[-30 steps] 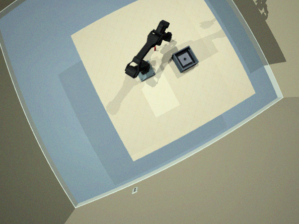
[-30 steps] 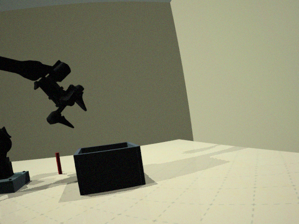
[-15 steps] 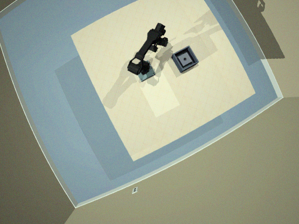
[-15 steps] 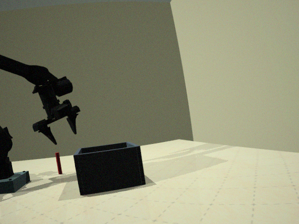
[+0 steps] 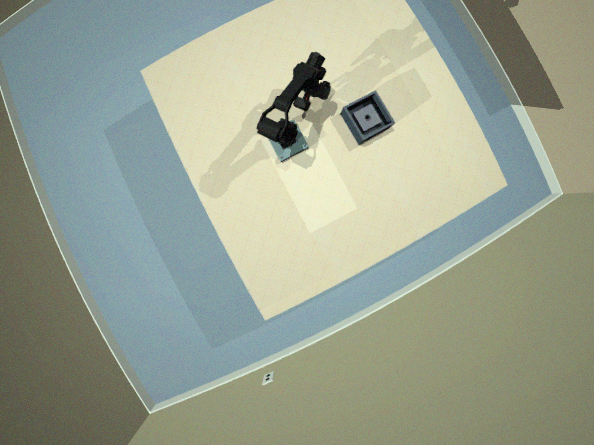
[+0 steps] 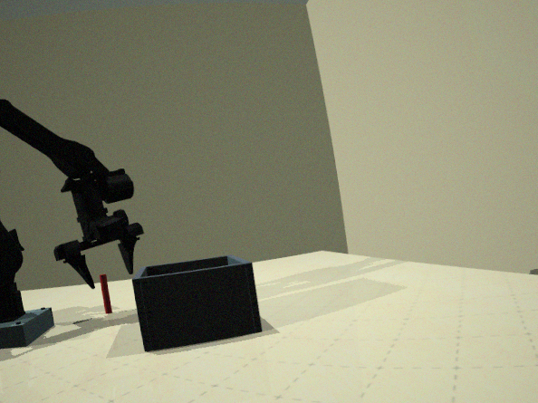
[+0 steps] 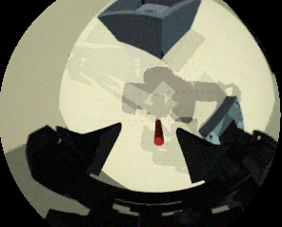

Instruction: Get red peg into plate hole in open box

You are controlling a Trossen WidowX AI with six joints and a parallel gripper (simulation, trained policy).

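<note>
My gripper tip is now 20 mm past the red peg and 20 mm above it. The rest, counted from my gripper tip: grey plate: 210 mm to the right, 150 mm ahead, 20 mm below; then dark box: 210 mm to the right, 150 mm ahead, 40 mm below.
</note>
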